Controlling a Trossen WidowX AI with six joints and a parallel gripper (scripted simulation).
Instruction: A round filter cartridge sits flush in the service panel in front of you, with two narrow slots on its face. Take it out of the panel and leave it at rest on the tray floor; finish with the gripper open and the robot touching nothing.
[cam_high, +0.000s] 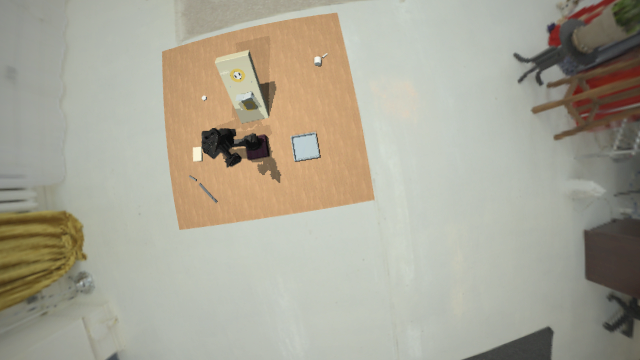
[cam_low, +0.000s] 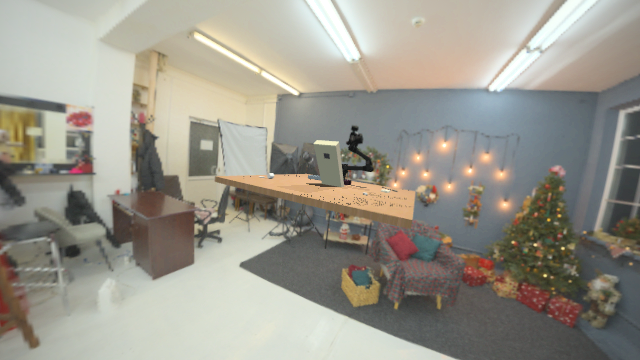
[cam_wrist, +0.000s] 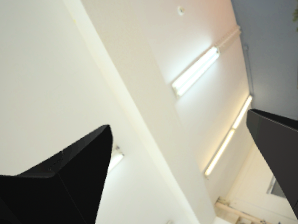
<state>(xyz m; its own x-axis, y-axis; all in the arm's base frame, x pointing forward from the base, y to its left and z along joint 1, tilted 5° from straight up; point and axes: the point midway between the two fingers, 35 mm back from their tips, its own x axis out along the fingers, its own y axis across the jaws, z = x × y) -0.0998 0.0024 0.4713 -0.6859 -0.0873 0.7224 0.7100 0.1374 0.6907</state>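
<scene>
Now: the round filter cartridge 490 mm ahead of my gripper tip, 280 mm below it and 90 mm to the right of it. Round my gripper tip: cream block 530 mm below, 370 mm to the left, 210 mm ahead; then service panel 440 mm ahead, 360 mm below, 80 mm to the right; then pale blue tray 530 mm below, 310 mm to the right, 30 mm ahead.
</scene>
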